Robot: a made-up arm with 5 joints. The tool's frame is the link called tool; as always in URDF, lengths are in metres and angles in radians.
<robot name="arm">
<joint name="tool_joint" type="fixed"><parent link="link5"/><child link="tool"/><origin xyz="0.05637 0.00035 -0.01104" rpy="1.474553 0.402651 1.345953"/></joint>
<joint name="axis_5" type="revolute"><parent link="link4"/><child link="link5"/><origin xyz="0.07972 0.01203 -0.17" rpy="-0.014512 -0.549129 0.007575"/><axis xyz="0 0 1"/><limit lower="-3.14" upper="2.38"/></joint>
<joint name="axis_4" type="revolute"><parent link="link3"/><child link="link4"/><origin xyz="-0.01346 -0.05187 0.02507" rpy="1.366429 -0.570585 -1.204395"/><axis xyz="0 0 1"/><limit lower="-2.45" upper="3.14"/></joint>
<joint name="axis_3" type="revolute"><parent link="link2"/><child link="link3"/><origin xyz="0.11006 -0.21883 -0.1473" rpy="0.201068 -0.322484 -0.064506"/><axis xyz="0 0 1"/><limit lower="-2.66" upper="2.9"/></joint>
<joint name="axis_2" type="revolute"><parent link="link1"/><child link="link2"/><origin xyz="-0.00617 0.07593 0.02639" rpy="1.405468 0.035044 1.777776"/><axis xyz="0 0 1"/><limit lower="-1.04" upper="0.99"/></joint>
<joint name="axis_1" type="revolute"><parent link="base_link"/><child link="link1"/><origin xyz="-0.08 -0.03 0.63" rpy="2.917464 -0.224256 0.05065"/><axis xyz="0 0 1"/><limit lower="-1.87" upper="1.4"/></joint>
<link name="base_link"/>
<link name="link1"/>
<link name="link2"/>
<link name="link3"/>
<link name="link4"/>
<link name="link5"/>
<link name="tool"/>
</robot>
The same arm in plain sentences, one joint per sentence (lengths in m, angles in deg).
The arm has five revolute joints in a row. What follows holds with every joint at zero, and every direction is one of the base frame's. The first joint sits 0.08 m along -x and 0.03 m along -y and 0.63 m along +z from the base frame's origin and turns about the direction (0.227794, -0.210994, -0.950574), from -107.14 to 80.21 deg. The second joint sits 0.08 m along -y and 0.01 m along -z from the first joint and turns about the direction (0.976245, -0.190509, 0.103205), from -59.59 to 56.72 deg. The third joint sits 0.18 m along -x and 0.03 m along -y and 0.22 m along +z from the second joint and turns about the direction (0.963489, 0.170798, 0.206198), from -152.41 to 166.16 deg. The fourth joint sits 0.01 m along +x and 0.03 m along +y and 0.05 m along +z from the third joint and turns about +y, from -140.37 to 179.91 deg. The fifth joint sits 0.04 m along +x and 0.17 m along -y and 0.07 m along +z from the fourth joint and turns about the direction (-0.178598, 0.852889, -0.490594), from -179.91 to 136.36 deg. The tool frame, which is the frame that the pose is given for, sits 0.02 m along +x and 0.02 m along +y and 0.05 m along +z from the fifth joint; its axes are the base frame's turned by roll -36.86, pitch -1.79 and yaw -13.79 deg (as in URDF: about the fixed x, then y, then z).
